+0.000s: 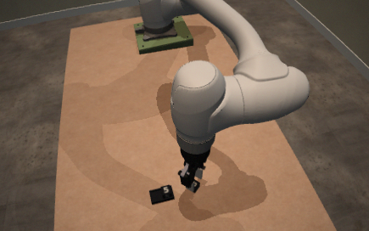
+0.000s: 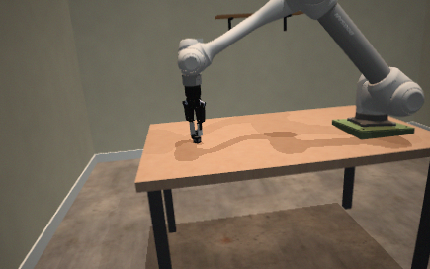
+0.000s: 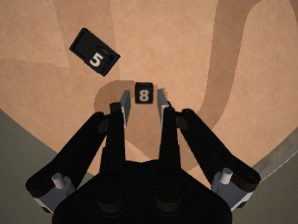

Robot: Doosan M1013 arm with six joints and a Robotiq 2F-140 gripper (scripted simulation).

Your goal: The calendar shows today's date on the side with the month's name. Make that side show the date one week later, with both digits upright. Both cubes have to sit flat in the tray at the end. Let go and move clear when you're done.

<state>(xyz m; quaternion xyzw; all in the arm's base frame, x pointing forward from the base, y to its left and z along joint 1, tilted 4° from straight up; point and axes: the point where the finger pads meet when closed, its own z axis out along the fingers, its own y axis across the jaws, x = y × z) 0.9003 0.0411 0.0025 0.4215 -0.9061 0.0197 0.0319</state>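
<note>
My hand is 6 cm above the black cube.
</note>
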